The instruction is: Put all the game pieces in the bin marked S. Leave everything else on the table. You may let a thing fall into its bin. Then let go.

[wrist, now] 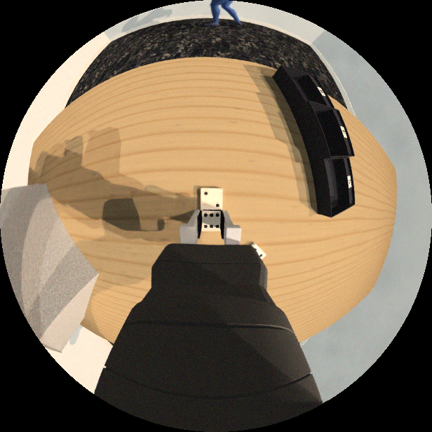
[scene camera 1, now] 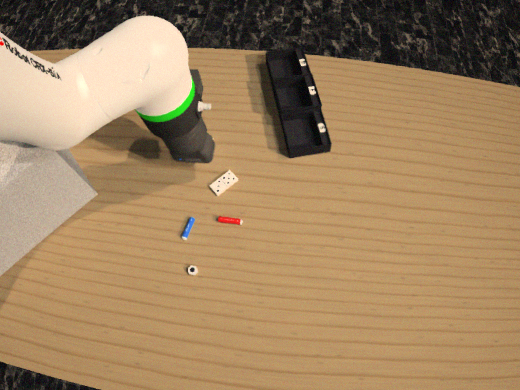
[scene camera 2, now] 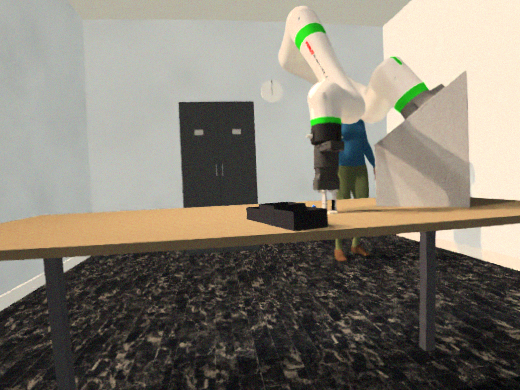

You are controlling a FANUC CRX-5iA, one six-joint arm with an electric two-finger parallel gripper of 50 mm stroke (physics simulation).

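Places are measured from the arm's base along level axes (x ahead, y left, z up), in metres.
Pixels of known places: gripper, fingertip midpoint: (scene camera 1: 204, 153) (scene camera 2: 329, 211); arm's base, link origin: (scene camera 2: 425, 114).
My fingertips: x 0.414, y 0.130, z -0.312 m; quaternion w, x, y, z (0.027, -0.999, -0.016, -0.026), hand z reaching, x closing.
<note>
For each thing: its top centre in the pictures, then the offset to it from my fingertips.
- second white domino, top centre: (scene camera 1: 223, 182) dy -0.057, dx +0.051, dz +0.004 m
- black tray, top centre: (scene camera 1: 297, 91) (scene camera 2: 281, 203) dy +0.146, dx +0.170, dz +0.043 m
- blue cylinder, top centre: (scene camera 1: 187, 227) dy -0.158, dx +0.001, dz +0.007 m
- red cylinder, top centre: (scene camera 1: 230, 219) dy -0.131, dx +0.078, dz +0.007 m
- small white nut-like piece, top centre: (scene camera 1: 192, 269) dy -0.234, dx +0.025, dz +0.005 m
My gripper (scene camera 2: 328, 206) (wrist: 210, 218) is shut on a white domino (wrist: 211, 198) with black dots, holding its near half at about table level. In scene camera 1 the arm hides the fingers and this domino. A second white domino (scene camera 1: 224, 183) (wrist: 258, 251) lies flat on the table, close by; the gripper body partly covers it in the wrist view. The black tray (scene camera 1: 309, 149) (scene camera 2: 275, 218) (wrist: 324, 206) has three bins in a row. The label on the bin nearest the dominoes (scene camera 1: 301, 132) (wrist: 335, 182) looks like S, but is small and blurred. Its visible inside is dark.
A blue cylinder (scene camera 1: 188, 228) and a red cylinder (scene camera 1: 230, 220) lie beyond the second domino. A small white nut-like piece (scene camera 1: 192, 270) with a dark centre lies farther off. The grey robot base (scene camera 1: 40, 200) (scene camera 2: 425, 165) (wrist: 45, 260) stands at the table's side.
</note>
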